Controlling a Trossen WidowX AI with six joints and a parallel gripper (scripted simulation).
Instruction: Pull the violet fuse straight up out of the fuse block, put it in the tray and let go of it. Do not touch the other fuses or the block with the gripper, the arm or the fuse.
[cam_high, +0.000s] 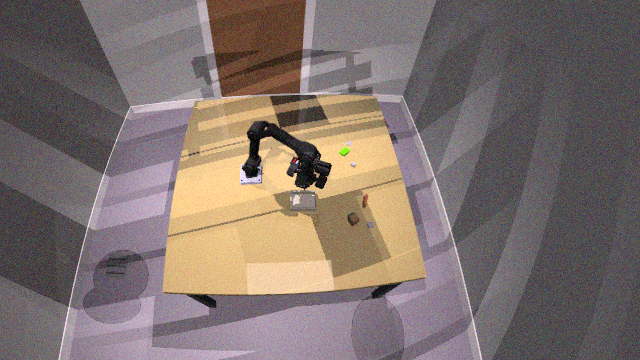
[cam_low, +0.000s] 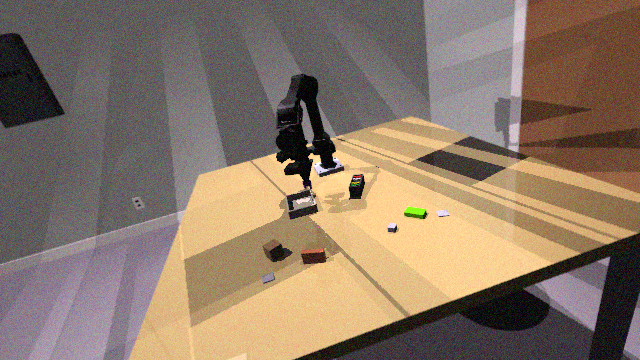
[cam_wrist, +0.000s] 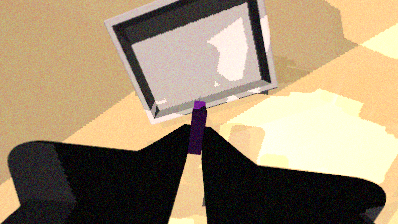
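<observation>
My gripper tip is 90 mm above the white tray, 40 mm to the left of it and 20 mm past it. Round my gripper tip: violet fuse (10 mm below).
</observation>
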